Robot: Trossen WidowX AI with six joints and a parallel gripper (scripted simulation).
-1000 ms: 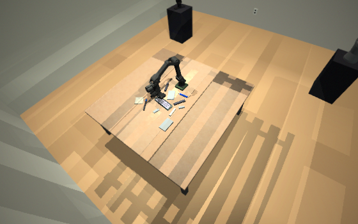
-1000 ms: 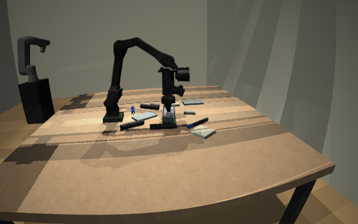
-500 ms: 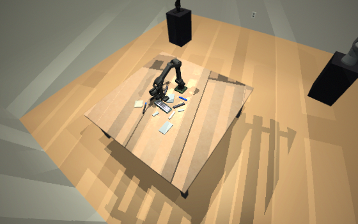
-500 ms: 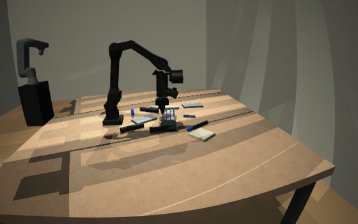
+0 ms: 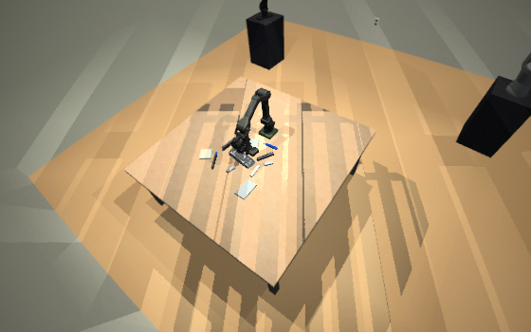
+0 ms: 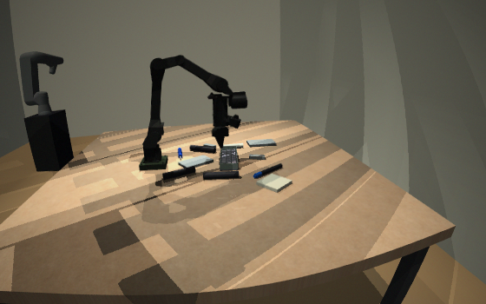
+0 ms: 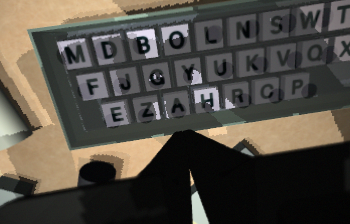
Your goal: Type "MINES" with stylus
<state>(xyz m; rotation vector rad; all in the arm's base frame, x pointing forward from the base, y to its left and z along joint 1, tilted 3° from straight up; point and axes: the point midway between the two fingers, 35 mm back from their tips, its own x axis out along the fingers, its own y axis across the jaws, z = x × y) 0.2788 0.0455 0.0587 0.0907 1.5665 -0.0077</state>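
The blue stylus is 170 mm behind my gripper tip, 30 mm to the left of it and 30 mm below it. Also, from my gripper tip: blue pen 190 mm to the right, 130 mm ahead, 30 mm below; grey slab 100 mm behind, 50 mm to the right, 40 mm below; white cylinder 110 mm to the left, 60 mm ahead, 30 mm below.
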